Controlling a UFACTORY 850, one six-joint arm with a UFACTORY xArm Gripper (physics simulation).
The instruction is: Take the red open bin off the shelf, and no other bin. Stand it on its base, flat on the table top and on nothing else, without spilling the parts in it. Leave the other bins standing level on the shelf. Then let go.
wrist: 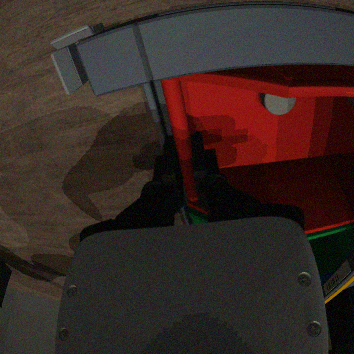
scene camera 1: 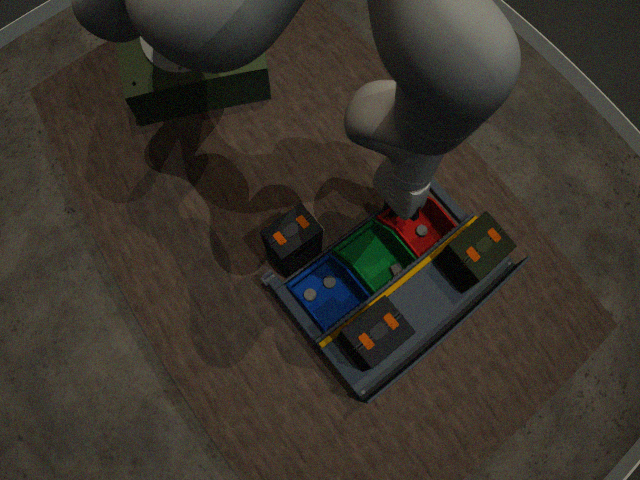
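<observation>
The red open bin (scene camera 1: 419, 244) (wrist: 215, 100) stands at the right end of the shelf's upper row. One round grey part (scene camera 1: 421, 230) (wrist: 279, 103) shows in it. My gripper (scene camera 1: 412, 215) (wrist: 186, 150) is shut on the bin's near wall, one dark finger outside and one inside. The bin appears still in its place on the shelf (scene camera 1: 423, 299) (wrist: 215, 40). The green bin (scene camera 1: 368, 253) (wrist: 325, 250) stands beside it with a part inside. The blue bin (scene camera 1: 338, 304) holds two round parts at the left end. The table top (scene camera 1: 310, 413) (wrist: 30, 120) is brown wood.
A dark box (scene camera 1: 292, 238) with orange marks stands on the table beside the shelf's upper-left side. A similar dark box (scene camera 1: 379, 330) and an olive box (scene camera 1: 484, 248) stand beyond the yellow strip (scene camera 1: 405, 279). The green robot base (scene camera 1: 237, 86) is at the upper left.
</observation>
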